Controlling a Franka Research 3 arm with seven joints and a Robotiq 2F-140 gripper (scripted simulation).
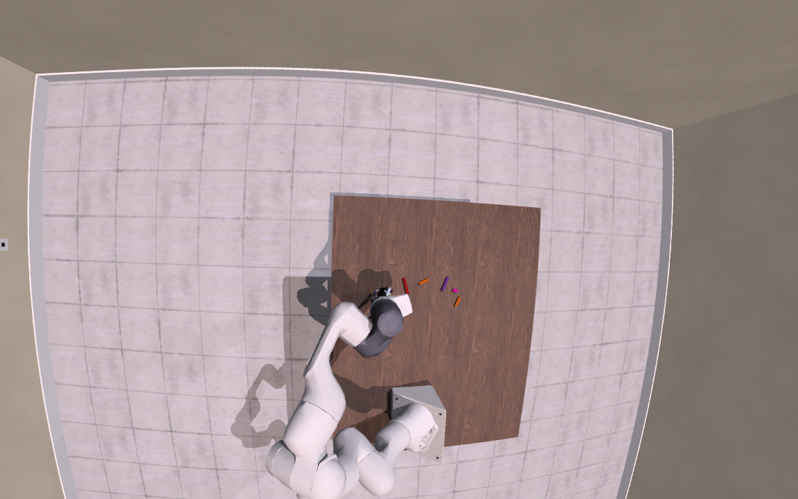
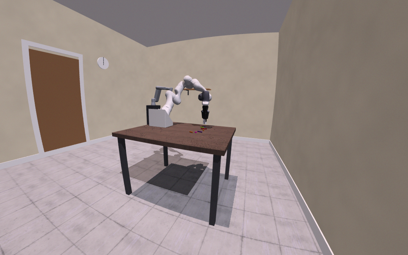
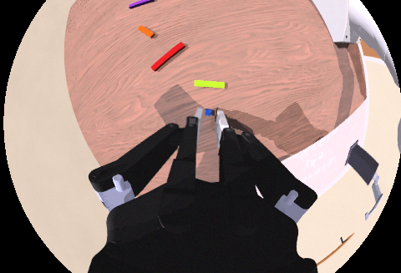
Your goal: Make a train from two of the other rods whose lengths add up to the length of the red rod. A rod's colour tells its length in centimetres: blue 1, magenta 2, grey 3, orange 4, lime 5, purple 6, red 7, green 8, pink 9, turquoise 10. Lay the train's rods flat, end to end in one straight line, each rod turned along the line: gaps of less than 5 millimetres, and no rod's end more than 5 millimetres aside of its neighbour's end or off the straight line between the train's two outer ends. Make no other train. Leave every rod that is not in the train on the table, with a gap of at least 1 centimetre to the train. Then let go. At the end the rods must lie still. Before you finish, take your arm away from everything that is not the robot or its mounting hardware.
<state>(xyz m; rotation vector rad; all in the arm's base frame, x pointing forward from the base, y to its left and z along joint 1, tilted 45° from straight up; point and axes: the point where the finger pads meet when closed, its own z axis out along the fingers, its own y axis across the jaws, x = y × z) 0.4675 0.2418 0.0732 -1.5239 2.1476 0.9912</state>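
My gripper is now 7 cm above the small blue rod. The rest, counted from my hand: red rod: 4 cm ahead, 12 cm to the right, 7 cm below; purple rod: 7 cm ahead, 28 cm to the right, 7 cm below; lime rod: 1 cm behind, 5 cm to the right, 7 cm below.
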